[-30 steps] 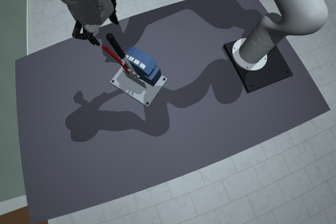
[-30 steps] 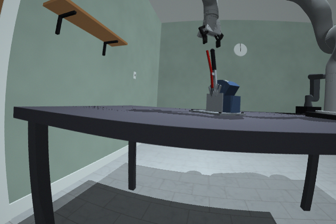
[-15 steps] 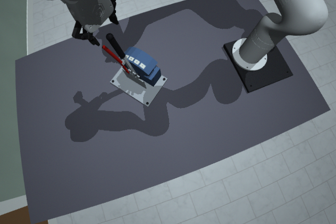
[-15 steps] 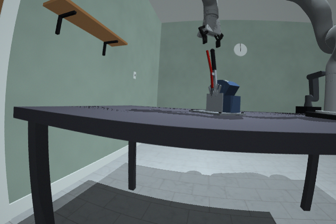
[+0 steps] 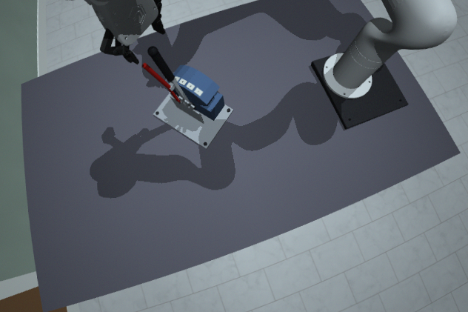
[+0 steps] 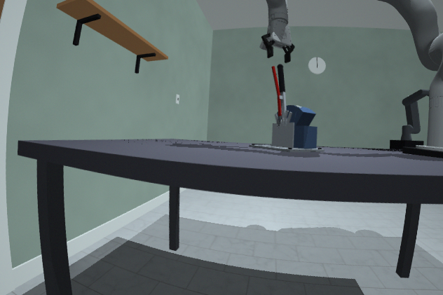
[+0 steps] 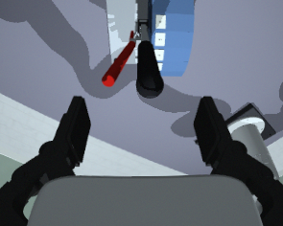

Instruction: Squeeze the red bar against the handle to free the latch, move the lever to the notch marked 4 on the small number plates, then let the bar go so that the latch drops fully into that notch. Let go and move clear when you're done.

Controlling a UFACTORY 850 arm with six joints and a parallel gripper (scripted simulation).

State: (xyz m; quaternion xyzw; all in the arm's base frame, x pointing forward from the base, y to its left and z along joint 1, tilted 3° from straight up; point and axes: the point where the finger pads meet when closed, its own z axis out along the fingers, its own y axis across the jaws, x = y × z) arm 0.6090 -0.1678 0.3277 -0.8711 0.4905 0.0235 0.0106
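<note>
Now: the red bar 2 cm to the left of my hand and 17 cm below it.
</note>
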